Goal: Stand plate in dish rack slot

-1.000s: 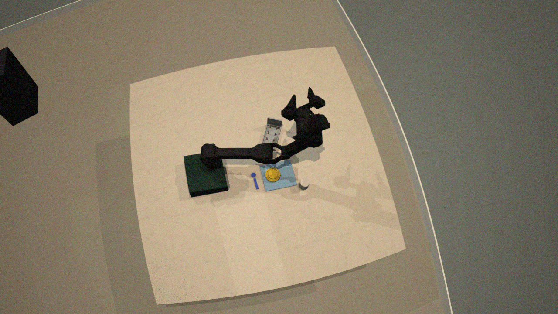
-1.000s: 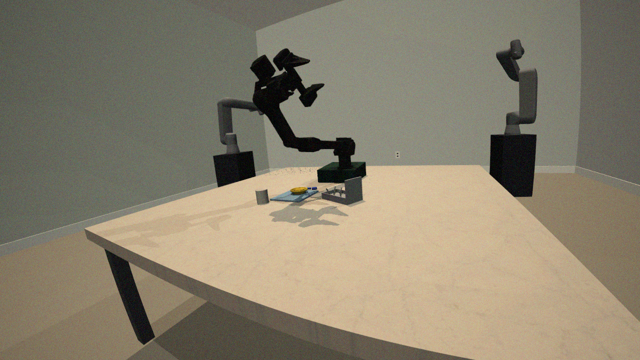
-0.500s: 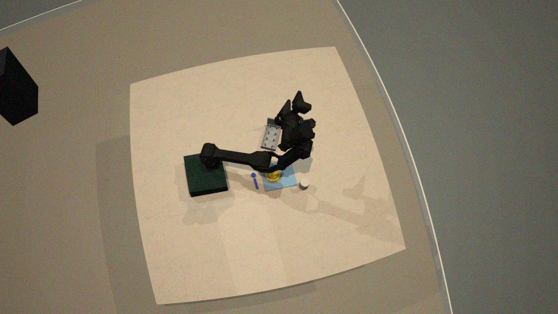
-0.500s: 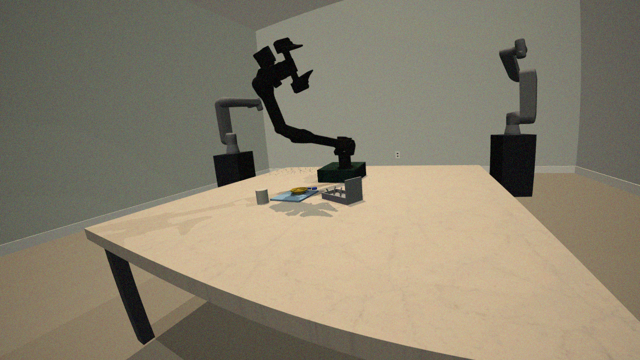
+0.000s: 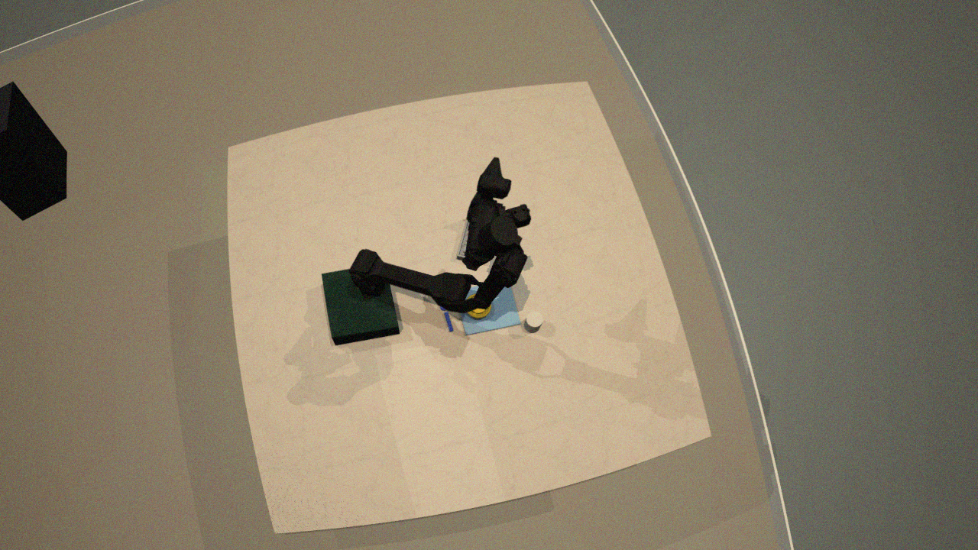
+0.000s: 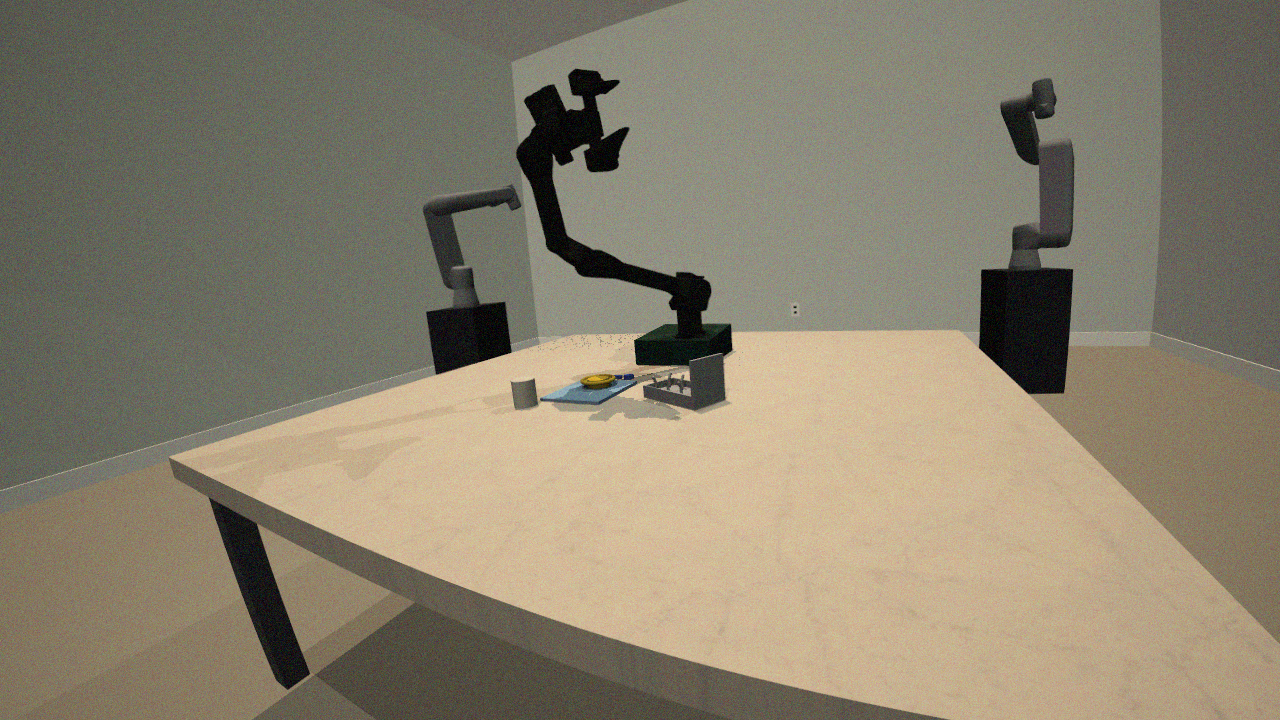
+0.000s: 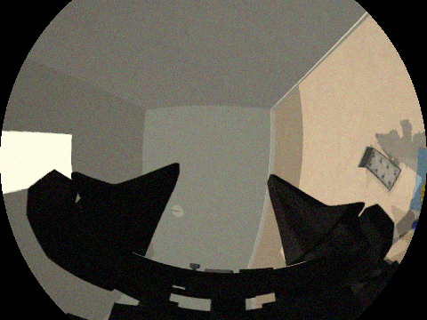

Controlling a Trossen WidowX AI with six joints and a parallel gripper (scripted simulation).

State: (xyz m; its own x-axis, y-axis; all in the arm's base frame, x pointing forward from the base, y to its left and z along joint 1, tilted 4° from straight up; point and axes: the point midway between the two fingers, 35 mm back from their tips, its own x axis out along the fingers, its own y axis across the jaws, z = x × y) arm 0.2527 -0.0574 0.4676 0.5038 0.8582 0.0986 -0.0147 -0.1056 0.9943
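Right now my gripper tip is 50 cm above the yellow plate, 11 cm to the left of it and 5 cm past it. From my gripper tip the other things lie so: grey dish rack (49 cm below, 7 cm to the left, 2 cm ahead); light blue mat (51 cm below, 12 cm to the right, 2 cm behind); blue spoon (51 cm below, 13 cm behind, 10 cm to the right).
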